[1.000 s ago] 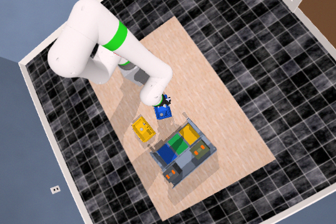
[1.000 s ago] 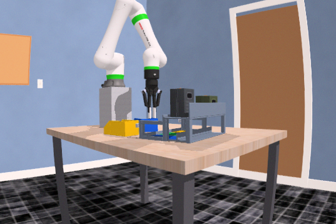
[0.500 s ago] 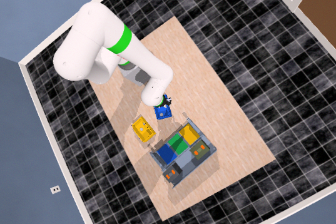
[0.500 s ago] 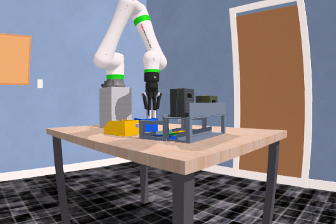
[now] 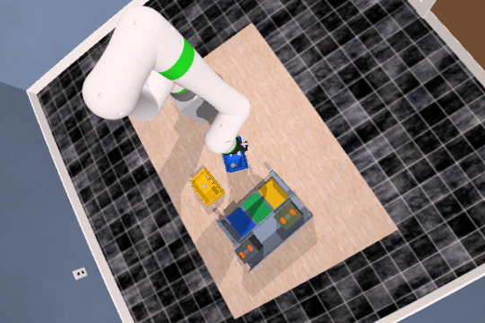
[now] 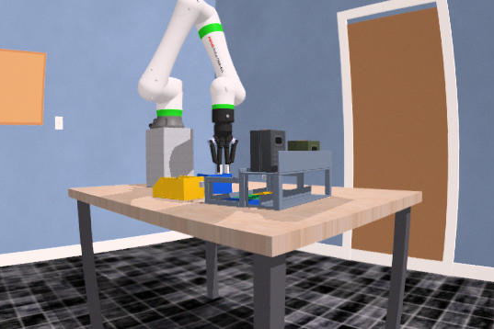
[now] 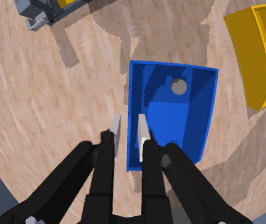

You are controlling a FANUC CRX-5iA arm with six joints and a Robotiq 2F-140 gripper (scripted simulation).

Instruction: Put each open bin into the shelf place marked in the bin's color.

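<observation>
My gripper is now 5 cm to the left of the blue bin, 4 cm above it and 2 cm past it. From my hand the other things lie so: yellow bin: 26 cm to the right, 6 cm ahead, 4 cm below; then dark box: 43 cm ahead, 16 cm to the right, 9 cm above.
</observation>
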